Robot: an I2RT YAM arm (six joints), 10 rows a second.
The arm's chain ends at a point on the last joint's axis. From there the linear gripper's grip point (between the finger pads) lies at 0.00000 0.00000 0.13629 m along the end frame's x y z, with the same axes.
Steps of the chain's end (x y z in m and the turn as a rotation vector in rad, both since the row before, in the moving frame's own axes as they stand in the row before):
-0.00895 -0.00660 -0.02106 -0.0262 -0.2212 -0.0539
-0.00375 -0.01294 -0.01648 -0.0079 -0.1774 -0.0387
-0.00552 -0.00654 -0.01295 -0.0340 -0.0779 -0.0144
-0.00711 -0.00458 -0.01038 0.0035 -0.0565 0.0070
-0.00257 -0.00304 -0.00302 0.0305 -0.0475 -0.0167
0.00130 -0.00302 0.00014 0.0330 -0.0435 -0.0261
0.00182 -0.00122 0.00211 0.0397 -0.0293 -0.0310
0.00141 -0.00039 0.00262 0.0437 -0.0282 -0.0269
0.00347 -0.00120 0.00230 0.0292 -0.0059 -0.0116
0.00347 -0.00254 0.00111 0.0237 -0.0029 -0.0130
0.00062 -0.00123 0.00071 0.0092 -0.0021 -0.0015
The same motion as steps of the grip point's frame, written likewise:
-0.03874 -0.00225 -0.02443 -0.0262 -0.2212 -0.0539
-0.02777 -0.01140 -0.01862 -0.0079 -0.1774 -0.0387
-0.01609 -0.00184 -0.01344 -0.0340 -0.0779 -0.0144
-0.01480 -0.00508 -0.01060 0.0035 -0.0565 0.0070
-0.00907 -0.00714 -0.00324 0.0305 -0.0475 -0.0167
-0.00468 -0.00744 -0.00006 0.0330 -0.0435 -0.0261
-0.00225 -0.00657 0.00194 0.0397 -0.0293 -0.0310
-0.00251 -0.00629 0.00244 0.0437 -0.0282 -0.0269
0.00264 -0.00517 0.00224 0.0292 -0.0059 -0.0116
0.00305 -0.00577 0.00107 0.0237 -0.0029 -0.0130
0.00033 -0.00248 0.00070 0.0092 -0.0021 -0.0015

